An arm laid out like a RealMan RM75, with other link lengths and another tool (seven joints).
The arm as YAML. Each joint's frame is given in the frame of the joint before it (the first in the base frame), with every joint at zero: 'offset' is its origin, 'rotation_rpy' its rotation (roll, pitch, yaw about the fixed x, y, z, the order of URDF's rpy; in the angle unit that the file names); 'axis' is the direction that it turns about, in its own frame. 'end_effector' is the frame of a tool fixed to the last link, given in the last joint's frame.
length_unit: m
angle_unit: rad
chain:
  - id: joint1
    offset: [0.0, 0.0, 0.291]
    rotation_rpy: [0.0, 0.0, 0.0]
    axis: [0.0, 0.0, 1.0]
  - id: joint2
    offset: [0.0, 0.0, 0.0]
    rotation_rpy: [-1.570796, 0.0, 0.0]
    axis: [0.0, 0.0, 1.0]
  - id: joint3
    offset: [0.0, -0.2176, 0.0]
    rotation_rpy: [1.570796, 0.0, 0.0]
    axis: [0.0, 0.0, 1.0]
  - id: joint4
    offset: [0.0, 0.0, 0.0]
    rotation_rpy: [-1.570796, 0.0, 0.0]
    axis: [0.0, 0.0, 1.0]
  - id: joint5
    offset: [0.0, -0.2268, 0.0]
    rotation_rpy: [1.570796, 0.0, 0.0]
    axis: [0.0, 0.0, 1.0]
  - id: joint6
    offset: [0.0, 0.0, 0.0]
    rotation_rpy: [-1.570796, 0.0, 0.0]
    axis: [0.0, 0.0, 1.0]
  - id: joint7
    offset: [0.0, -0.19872, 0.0]
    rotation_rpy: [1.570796, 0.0, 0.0]
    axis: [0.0, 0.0, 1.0]
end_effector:
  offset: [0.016, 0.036, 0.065]
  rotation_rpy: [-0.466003, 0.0, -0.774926]
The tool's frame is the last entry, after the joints.
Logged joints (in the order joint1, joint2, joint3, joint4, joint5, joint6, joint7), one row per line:
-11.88 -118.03 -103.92 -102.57 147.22 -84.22 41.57
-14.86 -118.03 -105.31 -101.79 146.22 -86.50 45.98
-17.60 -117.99 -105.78 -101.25 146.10 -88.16 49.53
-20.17 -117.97 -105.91 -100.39 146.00 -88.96 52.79
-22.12 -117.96 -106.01 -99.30 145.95 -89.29 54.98
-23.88 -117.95 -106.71 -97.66 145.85 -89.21 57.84
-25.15 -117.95 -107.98 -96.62 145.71 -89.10 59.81
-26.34 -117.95 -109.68 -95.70 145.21 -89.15 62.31
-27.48 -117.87 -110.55 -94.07 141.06 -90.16 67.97
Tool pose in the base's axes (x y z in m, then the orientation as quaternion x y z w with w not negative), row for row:
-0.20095 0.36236 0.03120 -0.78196 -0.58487 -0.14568 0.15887
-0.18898 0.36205 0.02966 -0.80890 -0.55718 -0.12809 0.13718
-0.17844 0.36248 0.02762 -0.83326 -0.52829 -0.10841 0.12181
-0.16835 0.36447 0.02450 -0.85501 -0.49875 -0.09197 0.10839
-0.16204 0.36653 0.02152 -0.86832 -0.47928 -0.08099 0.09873
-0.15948 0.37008 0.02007 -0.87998 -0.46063 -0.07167 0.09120
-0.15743 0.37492 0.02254 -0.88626 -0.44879 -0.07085 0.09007
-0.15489 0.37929 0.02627 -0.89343 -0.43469 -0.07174 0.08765
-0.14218 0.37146 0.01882 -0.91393 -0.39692 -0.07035 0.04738
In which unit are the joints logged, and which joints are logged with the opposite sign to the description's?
The joints are logged in degrees. Opposite sign: none.
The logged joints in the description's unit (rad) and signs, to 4 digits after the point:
-0.2073 -2.0600 -1.8137 -1.7902 2.5695 -1.4699 0.7255
-0.2594 -2.0600 -1.8380 -1.7766 2.5520 -1.5097 0.8025
-0.3072 -2.0593 -1.8462 -1.7671 2.5499 -1.5387 0.8645
-0.3520 -2.0590 -1.8485 -1.7521 2.5482 -1.5526 0.9214
-0.3861 -2.0588 -1.8502 -1.7331 2.5473 -1.5584 0.9596
-0.4168 -2.0586 -1.8624 -1.7045 2.5456 -1.5570 1.0095
-0.4390 -2.0586 -1.8846 -1.6863 2.5431 -1.5551 1.0439
-0.4597 -2.0586 -1.9143 -1.6703 2.5344 -1.5560 1.0875
-0.4796 -2.0572 -1.9295 -1.6418 2.4620 -1.5736 1.1863

